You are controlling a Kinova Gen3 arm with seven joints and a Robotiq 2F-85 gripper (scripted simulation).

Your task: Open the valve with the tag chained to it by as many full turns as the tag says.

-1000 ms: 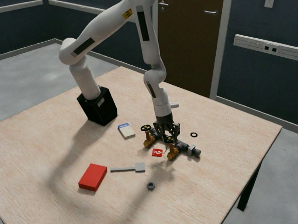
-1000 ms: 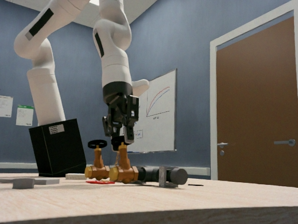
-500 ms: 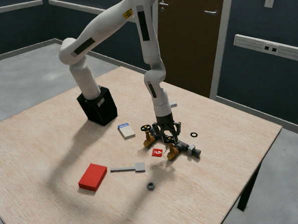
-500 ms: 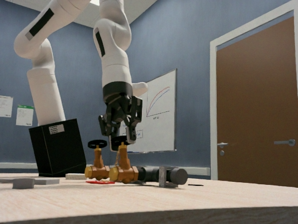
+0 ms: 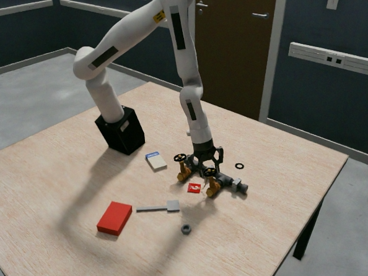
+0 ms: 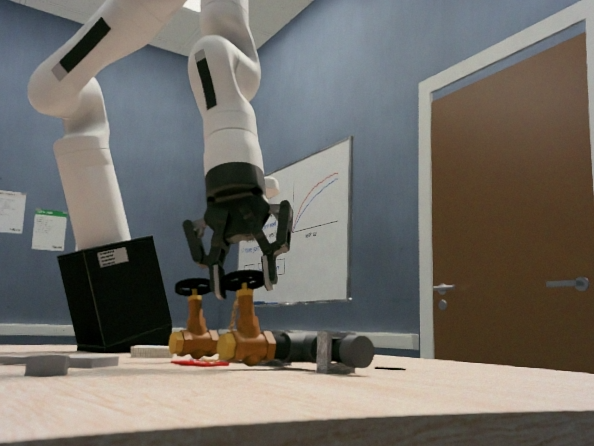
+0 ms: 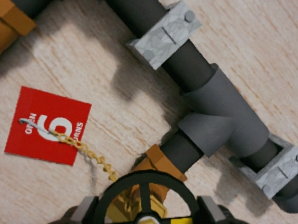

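The red tag lies 100 mm below my hand, 60 mm behind it and 30 mm to the right of it. The rest, counted from my hand: red block (350 mm to the right, 130 mm behind, 80 mm below); then white card box (290 mm behind, 90 mm below, 30 mm to the right); then grey t-shaped tool (190 mm to the right, 90 mm below, 60 mm behind).
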